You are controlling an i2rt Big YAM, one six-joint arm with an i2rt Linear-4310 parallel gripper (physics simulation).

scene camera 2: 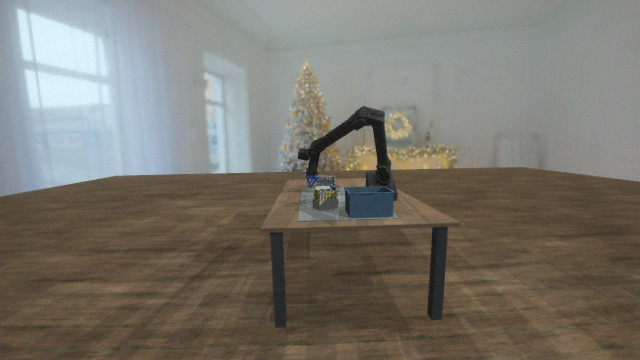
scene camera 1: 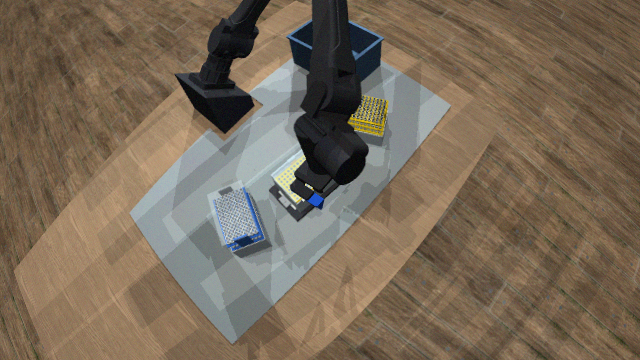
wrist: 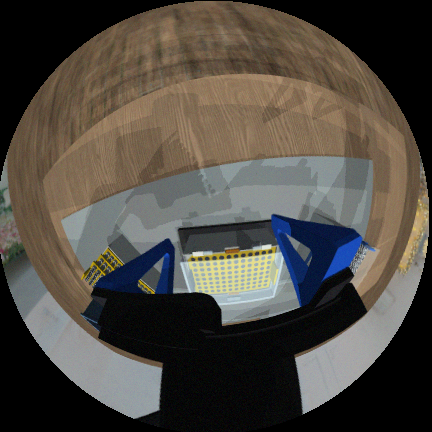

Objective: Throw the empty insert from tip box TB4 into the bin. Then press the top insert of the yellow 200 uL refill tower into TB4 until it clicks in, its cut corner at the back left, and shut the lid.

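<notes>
The middle tip box [scene camera 1: 289, 181] [wrist: 232, 275], taken as TB4 though no label is readable, holds a yellow insert with rows of holes. A clear cover seems to lie over it; whether it is fully shut I cannot tell. Its dark base [wrist: 200, 239] shows along the front. The yellow refill tower [scene camera 1: 370, 116] [scene camera 2: 325, 196] [wrist: 106, 261] stands to one side, partly behind a finger in the wrist view. The blue bin [scene camera 1: 367, 61] [scene camera 2: 370, 203] stands beyond the tower. My gripper [scene camera 1: 328, 193] [scene camera 2: 312, 181] [wrist: 219, 232] is wide open and empty, above the box's front edge. The arm hides part of the box in scene camera 1.
A blue rack box [scene camera 1: 237, 216] with a white perforated top stands on the other side of the tip box; part of it shows behind the right finger in the wrist view. A grey mat [scene camera 1: 200, 172] lies on the wooden table [scene camera 1: 80, 245]. The arm's black base [scene camera 1: 215, 102] stands behind the boxes.
</notes>
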